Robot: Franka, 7 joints.
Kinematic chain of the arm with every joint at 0, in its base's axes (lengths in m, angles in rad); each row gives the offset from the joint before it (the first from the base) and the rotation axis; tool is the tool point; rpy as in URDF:
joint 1: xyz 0 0 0.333 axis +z
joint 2: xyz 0 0 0 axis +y
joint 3: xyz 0 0 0.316 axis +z
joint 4: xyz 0.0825 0 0 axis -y
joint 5: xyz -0.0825 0 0.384 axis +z
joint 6: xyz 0 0 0 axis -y
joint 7: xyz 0.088 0 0 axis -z
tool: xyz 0 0 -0.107 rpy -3.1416 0 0
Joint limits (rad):
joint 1: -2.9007..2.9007
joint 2: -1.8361..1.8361
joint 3: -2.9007..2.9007
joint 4: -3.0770..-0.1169
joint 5: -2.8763..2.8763
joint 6: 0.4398..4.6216
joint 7: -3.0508..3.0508
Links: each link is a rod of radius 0.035 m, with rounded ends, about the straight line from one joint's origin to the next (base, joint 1, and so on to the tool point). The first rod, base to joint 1, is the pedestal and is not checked.
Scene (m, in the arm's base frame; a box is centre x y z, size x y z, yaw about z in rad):
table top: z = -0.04
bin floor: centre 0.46 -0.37 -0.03 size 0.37 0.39 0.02 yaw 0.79
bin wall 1: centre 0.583 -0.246 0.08 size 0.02 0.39 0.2 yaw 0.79
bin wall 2: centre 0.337 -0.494 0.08 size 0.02 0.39 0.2 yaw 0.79
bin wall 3: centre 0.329 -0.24 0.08 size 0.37 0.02 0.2 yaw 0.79
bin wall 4: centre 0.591 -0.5 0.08 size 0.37 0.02 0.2 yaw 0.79
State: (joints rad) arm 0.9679 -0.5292 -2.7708 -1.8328 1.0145 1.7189 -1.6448
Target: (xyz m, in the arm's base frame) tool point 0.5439 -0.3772 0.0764
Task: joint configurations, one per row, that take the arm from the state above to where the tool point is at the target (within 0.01 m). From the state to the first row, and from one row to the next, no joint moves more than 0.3 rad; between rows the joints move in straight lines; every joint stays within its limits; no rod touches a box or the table.
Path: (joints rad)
1: 1.2207 -0.6179 -2.6152 -1.7701 1.0333 1.7316 -1.6448
2: 1.4734 -0.7066 -2.4596 -1.7073 1.0522 1.7444 -1.6448
3: 1.7262 -0.7952 -2.3040 -1.6446 1.0710 1.7571 -1.6448
4: 1.8058 -0.9953 -2.3969 -1.5819 1.0878 1.8686 -1.6448
5: 1.8854 -1.1954 -2.4898 -1.5192 1.1045 1.9800 -1.6448

